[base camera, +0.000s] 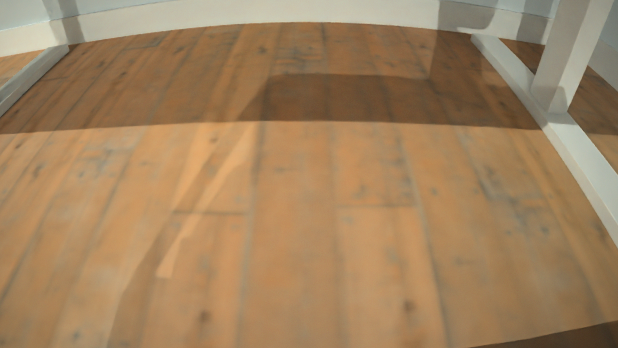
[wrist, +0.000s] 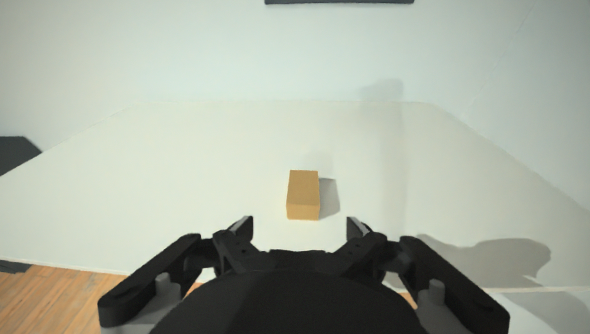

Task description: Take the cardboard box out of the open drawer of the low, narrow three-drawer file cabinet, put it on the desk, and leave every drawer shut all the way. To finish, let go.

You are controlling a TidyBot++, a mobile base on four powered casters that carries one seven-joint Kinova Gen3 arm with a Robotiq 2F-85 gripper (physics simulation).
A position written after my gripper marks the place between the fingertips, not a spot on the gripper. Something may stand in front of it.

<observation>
In view: my gripper (wrist: 299, 226), a cardboard box (wrist: 303, 202) and a white desk (base camera: 547, 95).
The white desk also shows in the wrist view (wrist: 109, 199). The base camera view does not show the cardboard box: it is out of frame.
</observation>
